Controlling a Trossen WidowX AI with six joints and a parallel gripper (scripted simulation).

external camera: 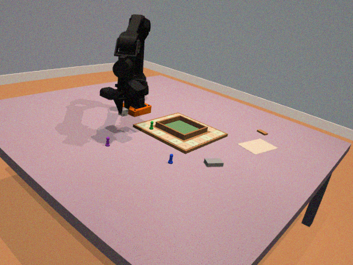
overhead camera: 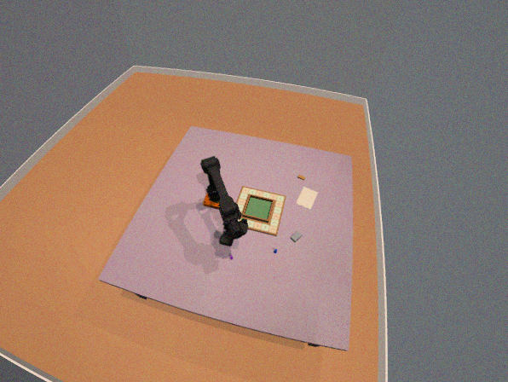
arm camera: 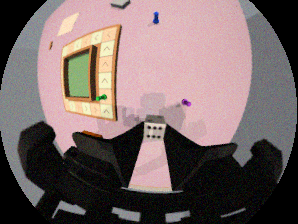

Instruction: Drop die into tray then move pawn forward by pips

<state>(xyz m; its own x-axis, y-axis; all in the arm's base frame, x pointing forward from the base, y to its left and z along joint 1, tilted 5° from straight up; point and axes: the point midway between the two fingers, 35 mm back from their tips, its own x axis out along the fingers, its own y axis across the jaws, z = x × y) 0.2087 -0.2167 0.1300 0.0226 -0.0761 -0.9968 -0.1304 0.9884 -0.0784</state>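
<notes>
Right now the green pawn is 140 mm to the left of my gripper tip and 80 mm below it. Also, from my gripper tip: pale die: right at my gripper tip; blue pawn: 240 mm ahead, 90 mm below, 40 mm to the left; purple pawn: 90 mm below, 80 mm to the right, 30 mm ahead.
</notes>
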